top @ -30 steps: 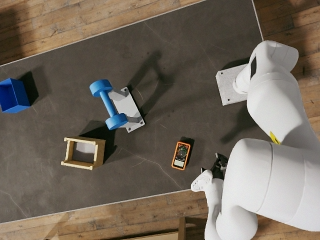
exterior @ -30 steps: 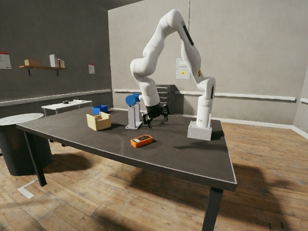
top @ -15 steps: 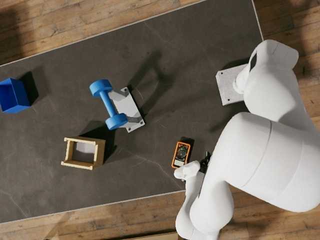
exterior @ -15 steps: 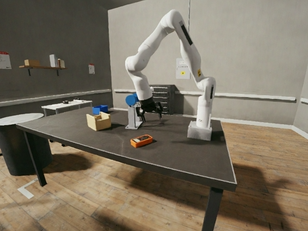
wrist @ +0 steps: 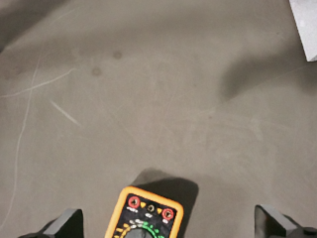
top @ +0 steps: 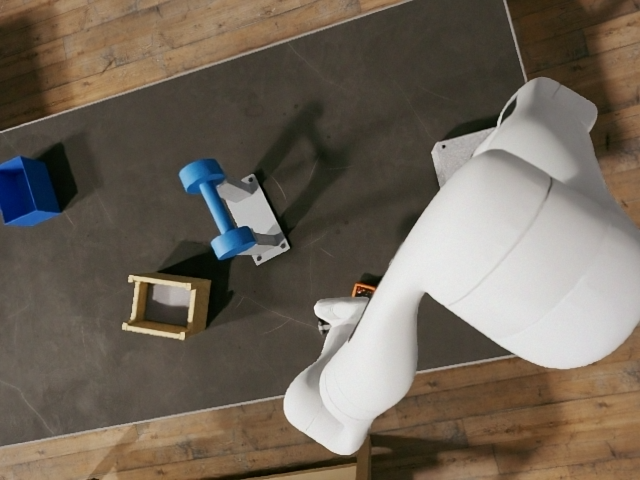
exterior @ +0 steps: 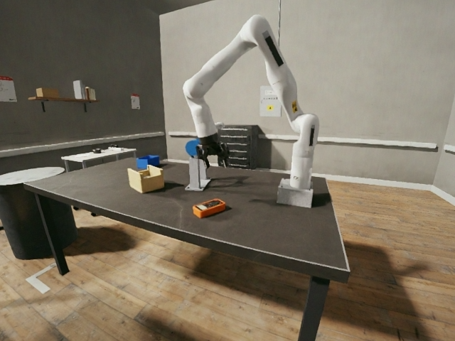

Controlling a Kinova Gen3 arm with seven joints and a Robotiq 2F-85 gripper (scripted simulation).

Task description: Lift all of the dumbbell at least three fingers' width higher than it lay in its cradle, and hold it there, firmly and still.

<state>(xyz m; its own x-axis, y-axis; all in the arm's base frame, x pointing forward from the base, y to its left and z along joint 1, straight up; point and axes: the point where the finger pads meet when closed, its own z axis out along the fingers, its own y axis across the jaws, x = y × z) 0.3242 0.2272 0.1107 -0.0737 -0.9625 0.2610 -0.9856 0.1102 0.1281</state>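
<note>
Right now my hand is 240 mm to the left of the blue dumbbell, 240 mm short of it and 40 mm below it. Also, from my hand: grey cradle (240 mm to the right, 240 mm ahead, 90 mm below).
</note>
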